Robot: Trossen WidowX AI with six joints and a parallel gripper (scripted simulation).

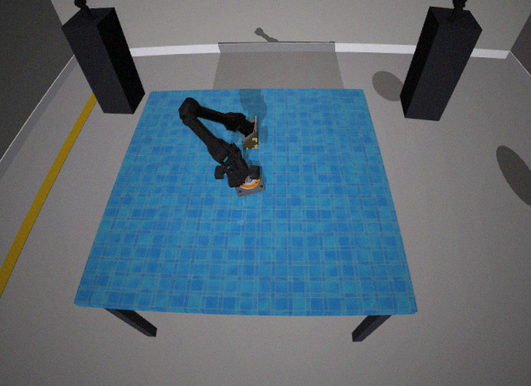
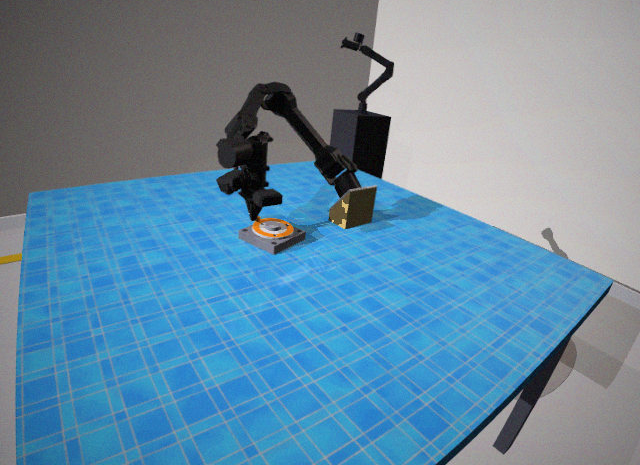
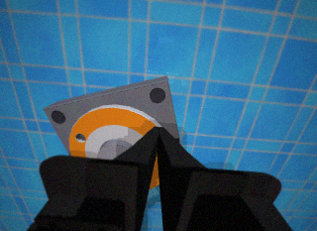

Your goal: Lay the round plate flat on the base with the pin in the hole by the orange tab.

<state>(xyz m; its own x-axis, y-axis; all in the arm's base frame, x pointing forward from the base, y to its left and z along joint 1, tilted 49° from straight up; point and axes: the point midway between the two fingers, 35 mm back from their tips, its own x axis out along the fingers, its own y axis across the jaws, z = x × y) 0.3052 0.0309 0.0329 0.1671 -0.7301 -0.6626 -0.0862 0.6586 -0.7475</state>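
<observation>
My gripper tip is 30 mm past the round plate, 10 mm to the right of it and 10 mm above it.
</observation>
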